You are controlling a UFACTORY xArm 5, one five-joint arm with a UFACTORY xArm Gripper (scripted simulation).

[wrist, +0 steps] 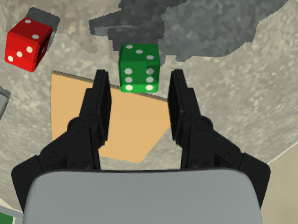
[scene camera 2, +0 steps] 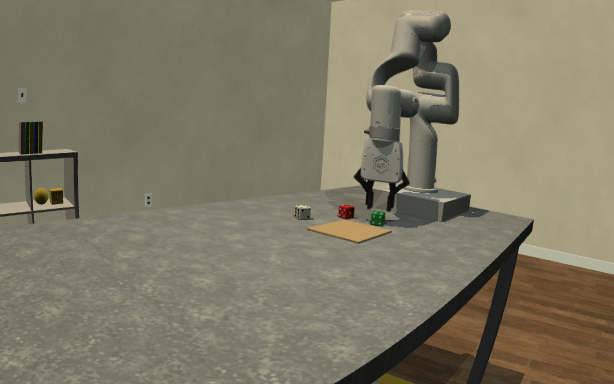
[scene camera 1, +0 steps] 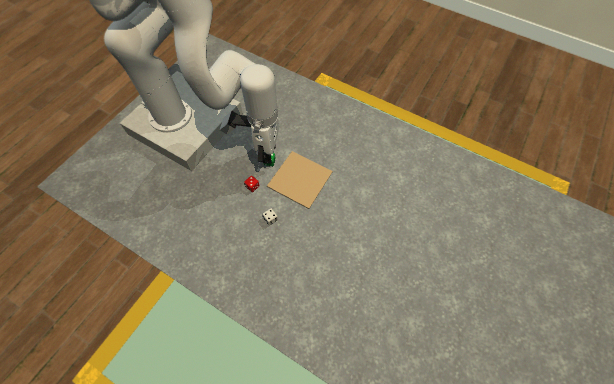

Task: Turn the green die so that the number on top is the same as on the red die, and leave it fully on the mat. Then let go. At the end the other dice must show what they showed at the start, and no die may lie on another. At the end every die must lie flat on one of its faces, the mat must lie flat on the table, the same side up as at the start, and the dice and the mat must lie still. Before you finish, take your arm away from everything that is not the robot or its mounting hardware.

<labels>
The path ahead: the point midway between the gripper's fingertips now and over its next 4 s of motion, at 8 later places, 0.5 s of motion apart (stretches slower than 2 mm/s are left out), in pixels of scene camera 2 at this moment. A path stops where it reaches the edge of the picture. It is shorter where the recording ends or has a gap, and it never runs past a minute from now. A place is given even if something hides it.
My gripper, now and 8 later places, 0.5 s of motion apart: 379, 209; 378, 215; 377, 222; 377, 222; 379, 204; 381, 184; 380, 183; 378, 183; 374, 184
</labels>
